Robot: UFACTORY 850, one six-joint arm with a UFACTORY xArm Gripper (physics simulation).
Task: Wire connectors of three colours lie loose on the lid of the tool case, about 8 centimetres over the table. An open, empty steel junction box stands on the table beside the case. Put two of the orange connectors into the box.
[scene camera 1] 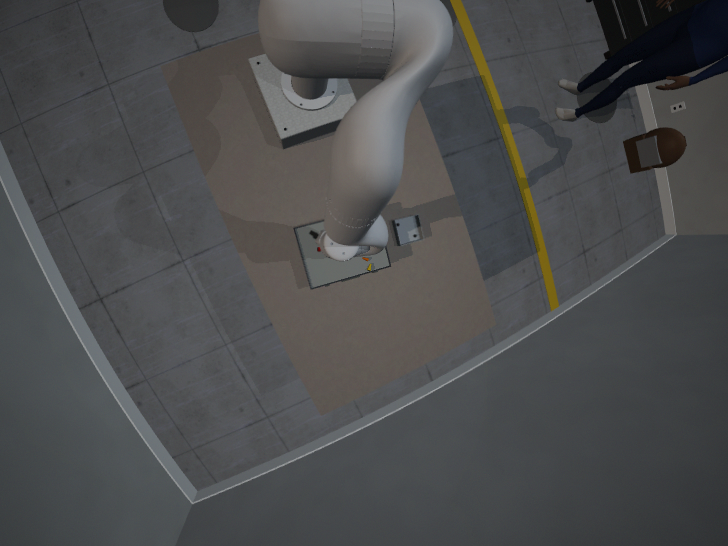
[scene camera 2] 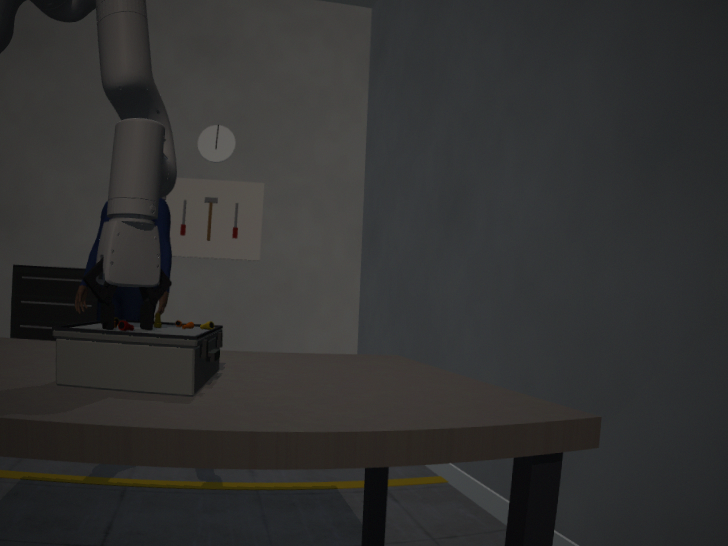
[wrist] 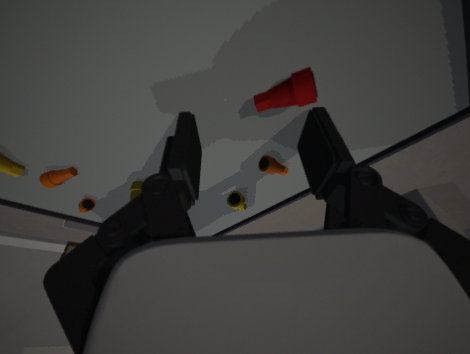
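Steel junction box (scene camera 1: 406, 230) stands open beside the tool case (scene camera 1: 323, 273) (scene camera 2: 126, 364); no connector shows in it. My gripper (scene camera 2: 128, 317) (wrist: 250, 129) is low over the lid, fingers apart, gripping nothing. In the wrist view an orange connector (wrist: 270, 164) lies between the finger lines, nearer the right finger; a yellow one (wrist: 235, 200) lies beside it. A red connector (wrist: 287, 90) (scene camera 1: 318, 249) lies past the right fingertip. Left of the left finger lie two orange connectors (wrist: 58, 177) (wrist: 87, 204) and two yellow ones (wrist: 11, 166) (wrist: 136, 190), one partly hidden by the finger.
The case and box stand on the brown table (scene camera 1: 376, 340) (scene camera 2: 329, 393). The robot's base plate (scene camera 1: 270, 99) is at the table's other end. The arm hides part of the lid in scene camera 1. A person (scene camera 1: 635, 64) stands beyond the yellow floor line (scene camera 1: 529, 205).
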